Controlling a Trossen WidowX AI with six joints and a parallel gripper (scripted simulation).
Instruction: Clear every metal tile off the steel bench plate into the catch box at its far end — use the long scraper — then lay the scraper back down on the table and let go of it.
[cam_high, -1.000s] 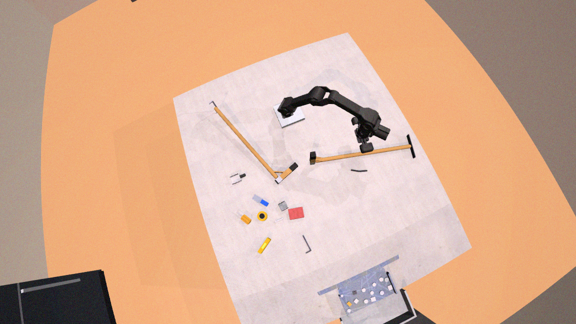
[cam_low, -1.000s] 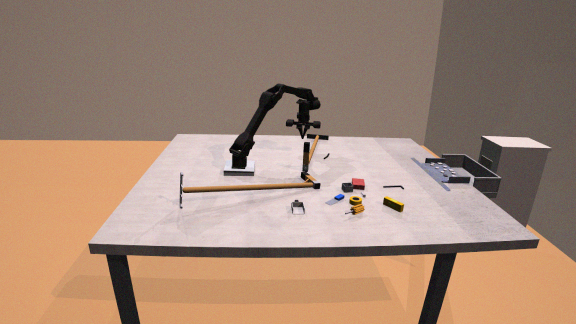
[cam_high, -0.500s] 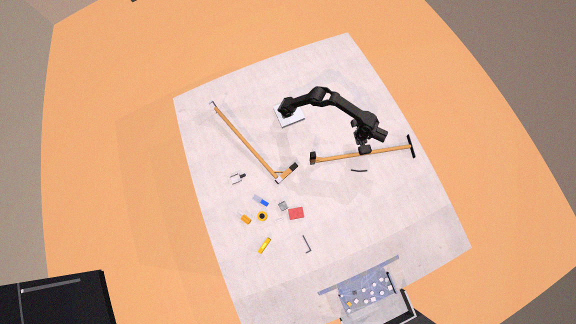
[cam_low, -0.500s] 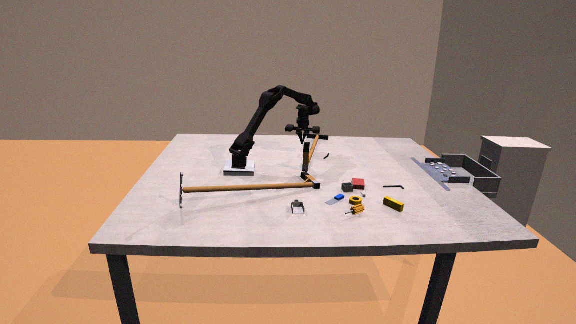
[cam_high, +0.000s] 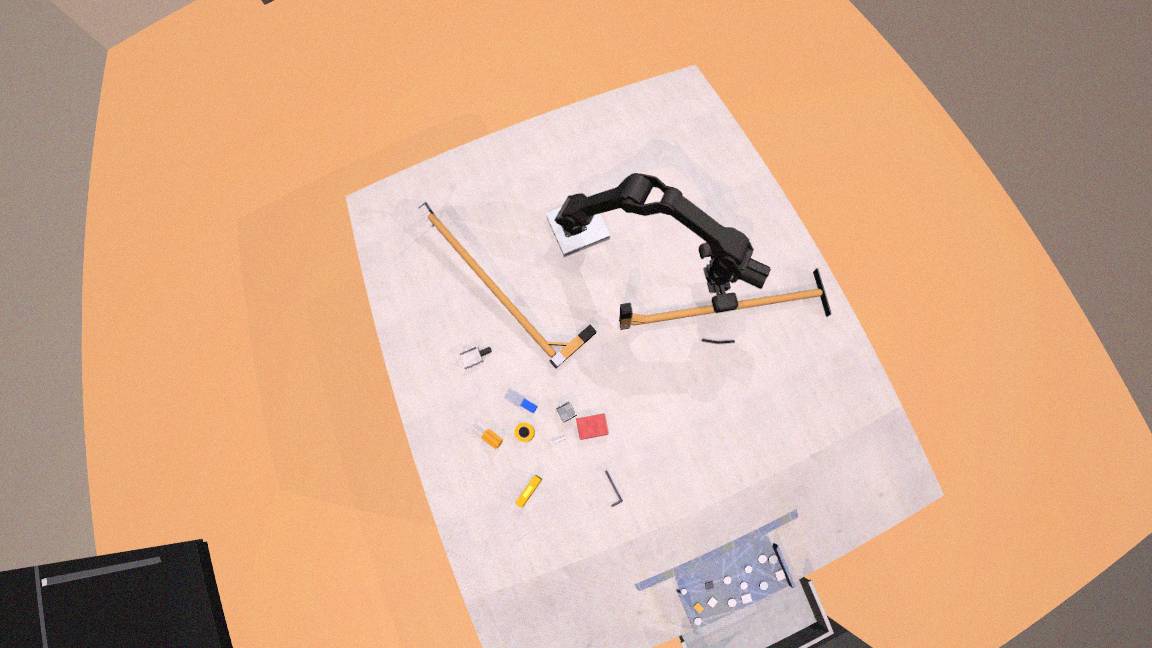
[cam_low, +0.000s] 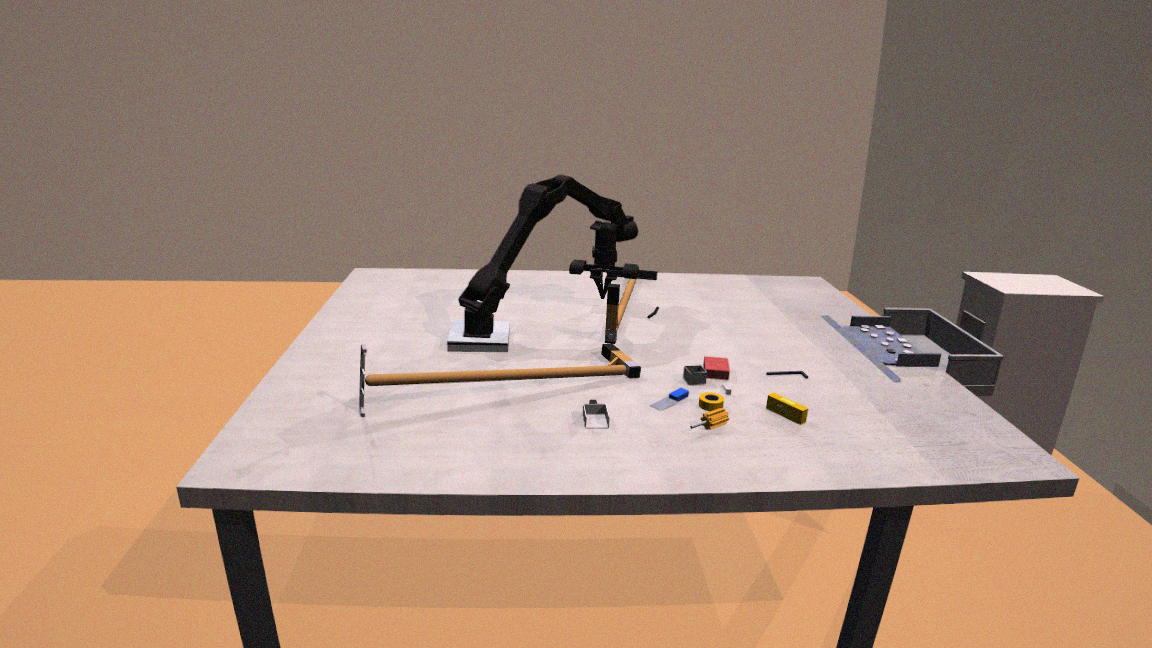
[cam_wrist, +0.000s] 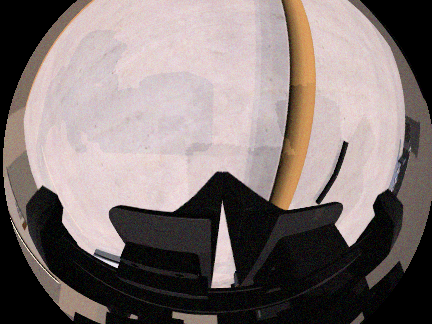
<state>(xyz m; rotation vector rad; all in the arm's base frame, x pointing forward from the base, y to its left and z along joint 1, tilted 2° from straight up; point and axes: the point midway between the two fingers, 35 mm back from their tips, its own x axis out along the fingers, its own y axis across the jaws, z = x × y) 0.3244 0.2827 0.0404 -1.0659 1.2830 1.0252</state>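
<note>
My gripper tip is 60 mm short of the long scraper, 40 mm below it and 10 mm to the right of it. Round my gripper tip: grey box 490 mm to the right, 160 mm ahead, 20 mm below; blue piece 590 mm to the right, 90 mm ahead, 20 mm below; red block 440 mm to the right, 220 mm ahead, 20 mm below.
</note>
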